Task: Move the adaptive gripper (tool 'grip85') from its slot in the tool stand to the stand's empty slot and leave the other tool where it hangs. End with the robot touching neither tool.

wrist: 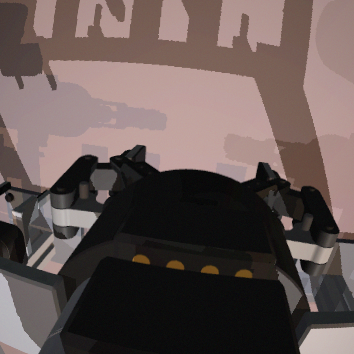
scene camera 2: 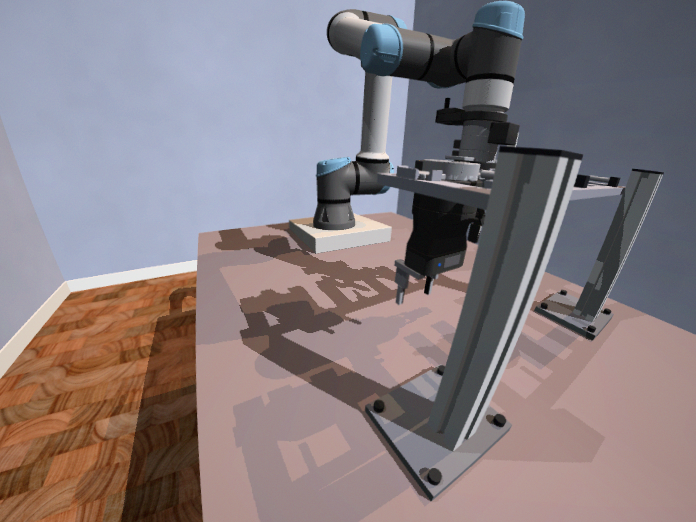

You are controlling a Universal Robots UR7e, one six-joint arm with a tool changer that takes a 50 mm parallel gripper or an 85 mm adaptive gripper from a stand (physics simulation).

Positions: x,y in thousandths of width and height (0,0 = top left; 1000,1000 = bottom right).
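I am looking at a black parallel gripper (scene camera 2: 630,465), and it is 0.3 m from the lens.
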